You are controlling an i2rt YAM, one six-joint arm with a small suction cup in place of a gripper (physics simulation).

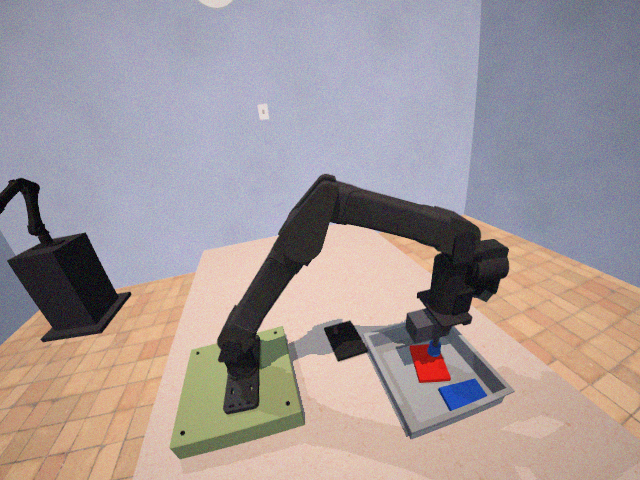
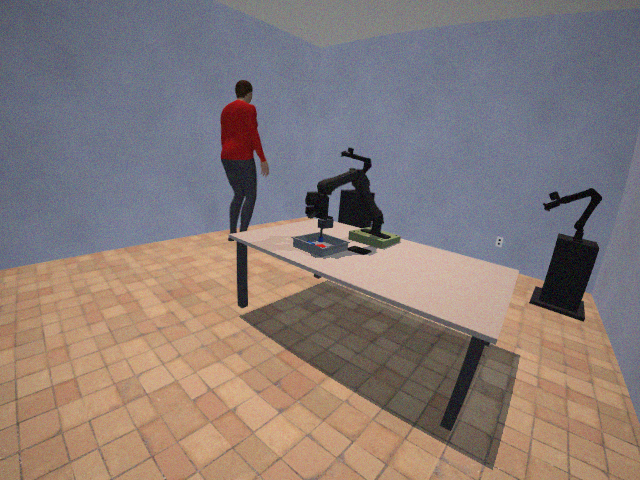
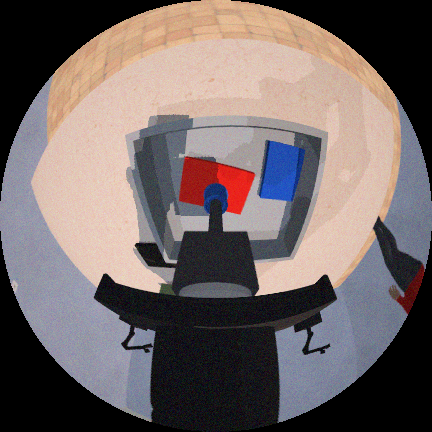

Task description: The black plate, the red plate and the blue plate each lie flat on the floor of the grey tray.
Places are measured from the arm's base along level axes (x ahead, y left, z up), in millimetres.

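Pixels of known places: hand, its tool point: (image 1: pixel 433 351) (image 2: pixel 320 241) (image 3: pixel 215 193); arm's base, origin of its link: (image 1: pixel 244 370) (image 2: pixel 375 234).
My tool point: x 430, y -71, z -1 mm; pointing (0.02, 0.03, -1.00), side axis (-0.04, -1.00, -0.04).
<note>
For each thing: its top centre in the pictures, then the offset to it from my tool point.
- grey tray, centre of its top: (image 3: pixel 231 210) (image 1: pixel 430 359) (image 2: pixel 320 239) 22 mm back, 20 mm right, 4 mm up
- red plate, centre of its top: (image 3: pixel 214 187) (image 1: pixel 429 360) 6 mm back, 3 mm left, 33 mm down
- blue plate, centre of its top: (image 3: pixel 283 173) (image 1: pixel 465 395) 18 mm ahead, 98 mm right, 34 mm down
- black plate, centre of its top: (image 3: pixel 160 257) (image 1: pixel 344 338) (image 2: pixel 358 249) 175 mm back, 139 mm left, 37 mm down
The grey tray (image 1: pixel 391 384) (image 3: pixel 229 135) (image 2: pixel 301 244) stands on the table right of the arm's base. The red plate (image 1: pixel 431 367) (image 3: pixel 238 185) lies flat on the tray floor near its middle. The blue plate (image 1: pixel 462 393) (image 3: pixel 281 174) lies flat on the tray floor at the near right end. The black plate (image 1: pixel 345 339) (image 3: pixel 148 254) (image 2: pixel 359 250) lies on the table just outside the tray's left corner. My suction cup (image 1: pixel 433 350) (image 3: pixel 215 197) hangs over the far edge of the red plate, holding nothing.
The green base block (image 1: pixel 199 419) (image 2: pixel 375 238) carries the arm at the left. A person in a red top (image 2: pixel 241 152) stands beyond the table's far end. Black stands (image 1: pixel 91 290) (image 2: pixel 549 286) stand on the floor off the table.
</note>
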